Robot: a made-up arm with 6 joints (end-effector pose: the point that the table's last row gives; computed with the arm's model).
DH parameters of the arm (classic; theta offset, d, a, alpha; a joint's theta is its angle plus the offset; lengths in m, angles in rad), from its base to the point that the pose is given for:
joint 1: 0 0.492 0 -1.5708
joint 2: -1.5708 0 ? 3.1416
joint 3: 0 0 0 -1.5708
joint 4: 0 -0.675 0 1.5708
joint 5: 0 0.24 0 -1.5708
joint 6: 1.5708 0 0 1.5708
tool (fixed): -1.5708 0 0 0
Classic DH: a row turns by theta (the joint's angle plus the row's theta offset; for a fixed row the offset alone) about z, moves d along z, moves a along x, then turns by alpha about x.
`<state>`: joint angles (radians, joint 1 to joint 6).
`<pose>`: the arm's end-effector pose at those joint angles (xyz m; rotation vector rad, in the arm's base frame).
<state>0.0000 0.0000 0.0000 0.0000 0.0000 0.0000</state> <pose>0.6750 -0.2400 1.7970 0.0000 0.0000 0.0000</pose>
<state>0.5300 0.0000 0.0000 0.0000 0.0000 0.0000</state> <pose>0.7037 0.1342 1.7970 0.0000 0.0000 0.5300</pose>
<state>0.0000 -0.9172 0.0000 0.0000 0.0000 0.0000</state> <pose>-0.6256 -0.2400 1.8214 0.0000 -0.9172 0.0000</pose>
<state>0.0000 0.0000 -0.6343 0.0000 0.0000 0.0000</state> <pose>0.5437 -0.2400 1.3970 0.0000 0.6343 0.0000</pose>
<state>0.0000 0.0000 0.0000 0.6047 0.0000 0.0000</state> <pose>0.6750 -0.1974 1.9334 -0.6047 0.0000 0.0000</pose>
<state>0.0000 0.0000 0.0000 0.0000 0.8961 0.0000</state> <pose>0.6750 -0.2400 1.7970 0.0000 -0.8961 0.0000</pose>
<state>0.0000 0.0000 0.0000 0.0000 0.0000 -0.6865</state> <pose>0.6750 -0.2400 1.7970 0.6865 0.0000 0.0000</pose>
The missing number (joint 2, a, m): 1.305
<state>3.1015 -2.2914 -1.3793 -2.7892 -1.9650 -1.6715</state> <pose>0.4925 -0.2452 0.1140 1.8138 -0.5010 -0.0399</pose>
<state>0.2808 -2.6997 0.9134 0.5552 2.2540 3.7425</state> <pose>-1.0023 -0.5013 -1.1070 2.7334 1.0555 -0.3766</pose>
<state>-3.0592 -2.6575 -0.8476 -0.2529 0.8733 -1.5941</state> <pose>0.6873 0.2899 0.0070 -1.3722 -0.5845 -0.1030</pose>
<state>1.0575 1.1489 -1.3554 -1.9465 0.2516 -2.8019</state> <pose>0.1763 0.4921 0.8042 1.6274 -1.3331 -1.6819</pose>
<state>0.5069 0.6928 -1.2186 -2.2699 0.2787 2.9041</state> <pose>0.3052 0.3461 0.9213 -1.1240 1.9161 0.8051</pose>
